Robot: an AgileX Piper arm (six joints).
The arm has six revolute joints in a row. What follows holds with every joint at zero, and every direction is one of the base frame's.
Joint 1 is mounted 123 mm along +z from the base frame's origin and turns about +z.
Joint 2 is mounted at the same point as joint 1 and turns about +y.
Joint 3 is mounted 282.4 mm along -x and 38.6 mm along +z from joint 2 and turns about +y.
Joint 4 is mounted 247.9 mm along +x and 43.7 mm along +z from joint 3 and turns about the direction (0.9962, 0, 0.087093).
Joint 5 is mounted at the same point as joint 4 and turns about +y.
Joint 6 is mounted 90.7 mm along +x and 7.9 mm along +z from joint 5 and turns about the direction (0.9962, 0, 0.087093).
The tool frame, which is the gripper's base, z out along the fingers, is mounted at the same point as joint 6; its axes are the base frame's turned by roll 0, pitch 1.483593 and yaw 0 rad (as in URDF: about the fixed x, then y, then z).
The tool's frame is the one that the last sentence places.
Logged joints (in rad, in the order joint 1, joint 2, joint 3, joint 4, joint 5, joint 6), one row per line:
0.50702, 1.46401, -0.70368, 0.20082, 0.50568, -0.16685
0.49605, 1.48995, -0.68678, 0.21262, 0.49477, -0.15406
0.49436, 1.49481, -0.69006, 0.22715, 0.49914, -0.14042
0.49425, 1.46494, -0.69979, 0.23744, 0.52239, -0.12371
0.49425, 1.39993, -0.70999, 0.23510, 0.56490, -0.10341
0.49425, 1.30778, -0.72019, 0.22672, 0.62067, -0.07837
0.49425, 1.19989, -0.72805, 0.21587, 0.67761, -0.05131
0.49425, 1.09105, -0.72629, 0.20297, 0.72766, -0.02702
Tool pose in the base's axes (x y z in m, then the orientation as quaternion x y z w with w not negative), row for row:
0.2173, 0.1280, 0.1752, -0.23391, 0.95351, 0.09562, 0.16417
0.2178, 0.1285, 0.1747, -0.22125, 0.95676, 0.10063, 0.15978
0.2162, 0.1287, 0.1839, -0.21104, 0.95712, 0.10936, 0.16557
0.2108, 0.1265, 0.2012, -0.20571, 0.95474, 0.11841, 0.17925
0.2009, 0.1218, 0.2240, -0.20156, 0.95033, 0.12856, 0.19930
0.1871, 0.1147, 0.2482, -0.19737, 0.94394, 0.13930, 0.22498
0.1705, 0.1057, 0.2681, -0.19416, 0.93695, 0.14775, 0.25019
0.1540, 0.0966, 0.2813, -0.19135, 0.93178, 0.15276, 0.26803
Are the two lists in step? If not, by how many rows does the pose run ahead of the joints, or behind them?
The pose runs 1 row ahead of the joints: the pose in row i belongs to the joints in row i + 1.
